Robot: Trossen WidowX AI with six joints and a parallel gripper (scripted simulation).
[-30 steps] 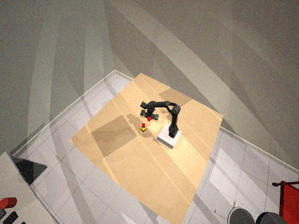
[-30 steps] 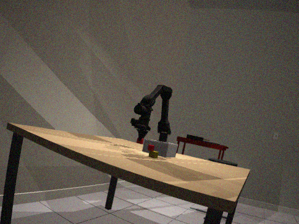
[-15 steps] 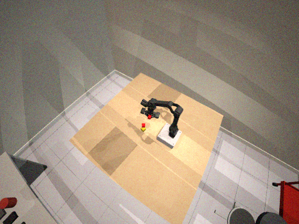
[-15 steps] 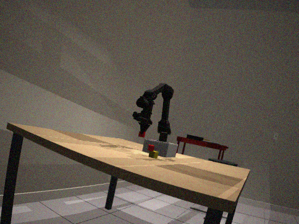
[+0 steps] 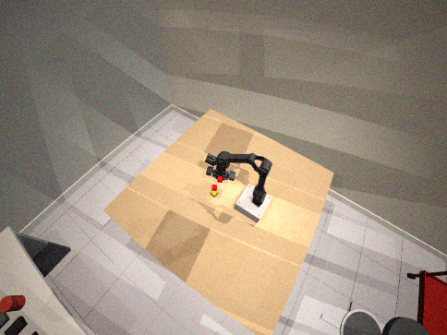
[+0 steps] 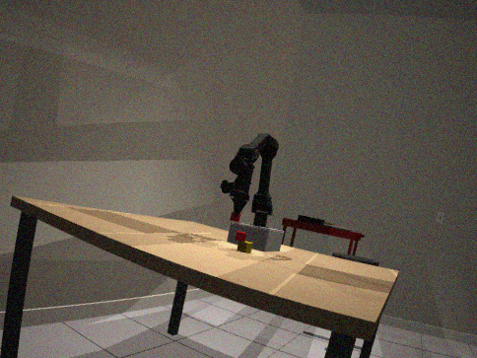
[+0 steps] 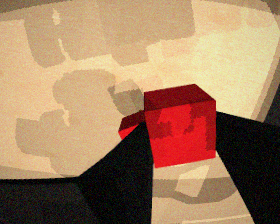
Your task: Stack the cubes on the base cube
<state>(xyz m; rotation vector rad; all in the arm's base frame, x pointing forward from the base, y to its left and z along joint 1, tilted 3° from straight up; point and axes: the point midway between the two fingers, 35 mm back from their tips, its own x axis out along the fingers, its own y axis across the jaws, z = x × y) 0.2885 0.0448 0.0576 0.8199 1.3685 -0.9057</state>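
Right now my gripper tip is 1 cm past the yellow cube, 7 cm to the right of it and 10 cm above it.
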